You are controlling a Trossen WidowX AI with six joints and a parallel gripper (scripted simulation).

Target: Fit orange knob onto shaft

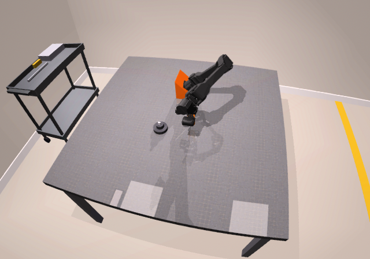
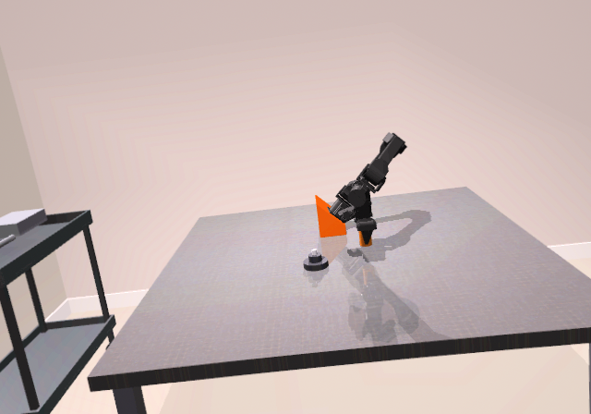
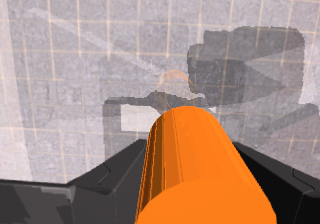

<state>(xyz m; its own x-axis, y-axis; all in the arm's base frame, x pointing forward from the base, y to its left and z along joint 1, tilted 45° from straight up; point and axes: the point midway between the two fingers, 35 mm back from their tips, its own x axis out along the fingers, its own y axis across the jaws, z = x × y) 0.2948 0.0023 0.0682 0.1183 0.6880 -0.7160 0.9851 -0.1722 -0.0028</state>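
The round pedestal is 2 cm ahead of my gripper tip, 18 cm to the right of it and 2 cm below it. Also, from my gripper tip: orange knob 4 cm above.
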